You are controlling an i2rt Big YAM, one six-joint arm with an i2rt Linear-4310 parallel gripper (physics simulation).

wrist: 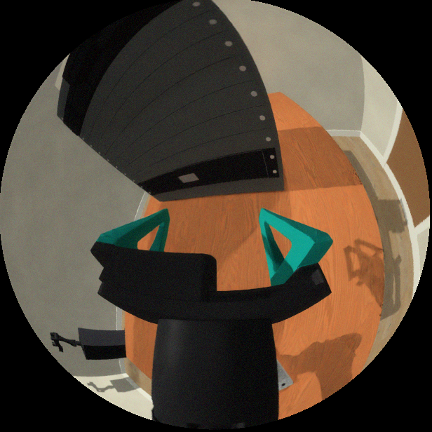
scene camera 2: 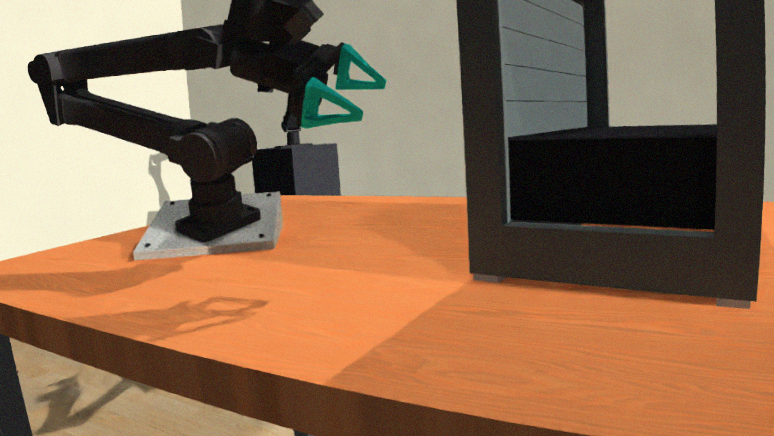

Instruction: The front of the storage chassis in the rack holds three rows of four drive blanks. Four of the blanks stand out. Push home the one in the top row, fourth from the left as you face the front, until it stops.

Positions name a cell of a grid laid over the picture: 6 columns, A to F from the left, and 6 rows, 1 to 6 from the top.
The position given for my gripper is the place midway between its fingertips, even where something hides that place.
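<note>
You'd find my gripper (scene camera 2: C2) in the scene camera, and the wrist view has the gripper (wrist: C3) too. There's also a rack (scene camera 2: E3), and I can see that rack (wrist: C2) from the wrist as well.
</note>
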